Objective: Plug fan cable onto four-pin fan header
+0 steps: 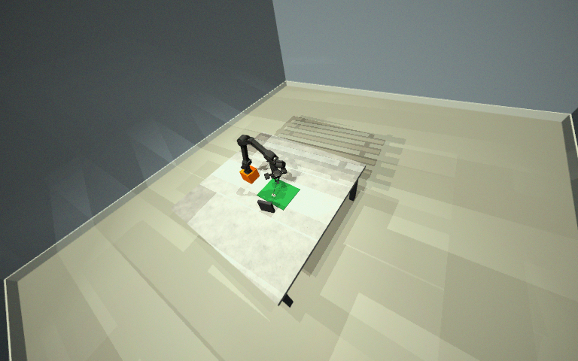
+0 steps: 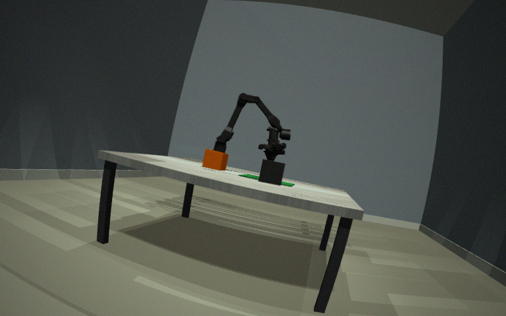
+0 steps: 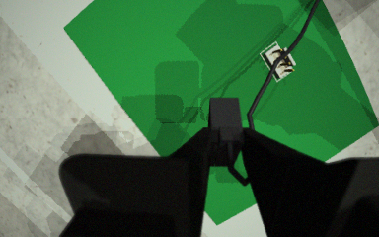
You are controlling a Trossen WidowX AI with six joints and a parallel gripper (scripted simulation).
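My gripper tip is 2 cm short of the board, 4 cm to the left of it and 11 cm above it. Also, from my gripper tip: black fan: 8 cm ahead, 21 cm to the right, 4 cm below; white four-pin fan header: 1 cm ahead, 9 cm to the right, 10 cm below; black plug: 1 cm below.
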